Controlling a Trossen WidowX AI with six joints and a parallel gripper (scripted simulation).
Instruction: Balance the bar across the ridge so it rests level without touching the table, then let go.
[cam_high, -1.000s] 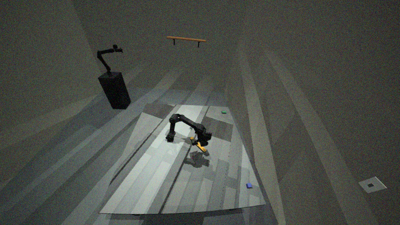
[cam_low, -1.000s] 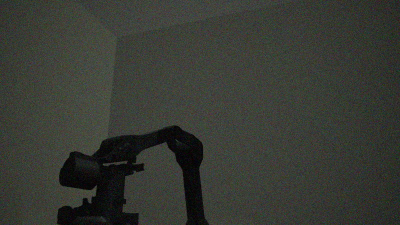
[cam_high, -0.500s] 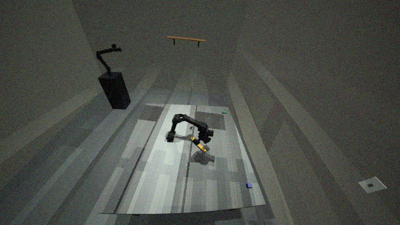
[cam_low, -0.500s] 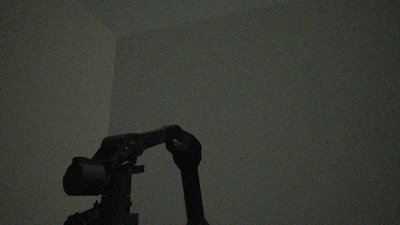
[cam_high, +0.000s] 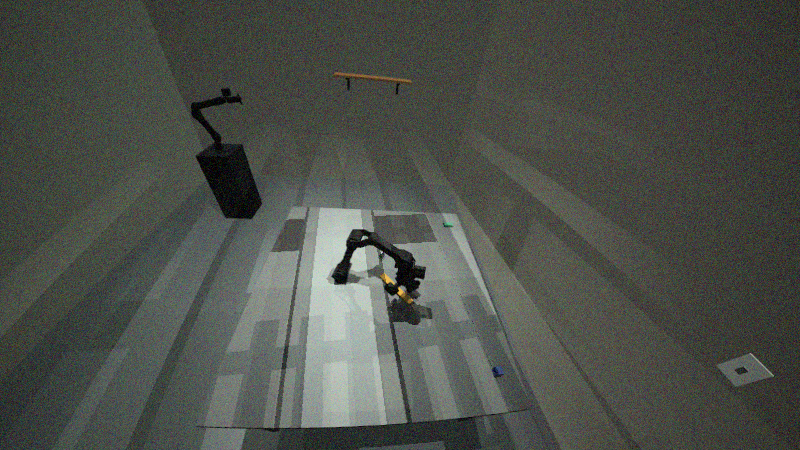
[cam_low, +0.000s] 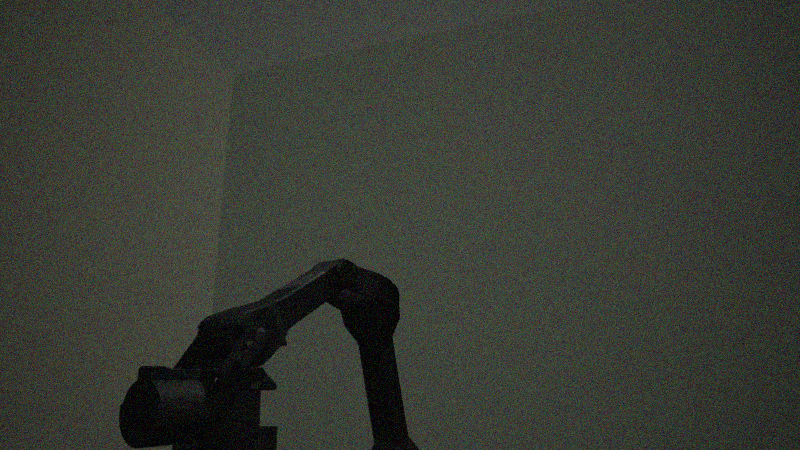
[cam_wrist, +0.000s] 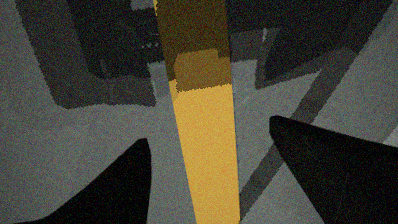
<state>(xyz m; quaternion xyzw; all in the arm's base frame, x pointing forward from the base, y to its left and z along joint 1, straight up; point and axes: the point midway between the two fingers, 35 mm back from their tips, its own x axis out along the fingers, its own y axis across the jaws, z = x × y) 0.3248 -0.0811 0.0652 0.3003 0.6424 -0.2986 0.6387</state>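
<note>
The bar lies 2 cm to the left of my gripper tip, 2 cm below it and 2 cm behind it. From my gripper tip the other things lie so: green block: 58 cm to the left, 42 cm ahead, 2 cm below; blue block: 42 cm to the right, 42 cm ahead, 1 cm below.
</note>
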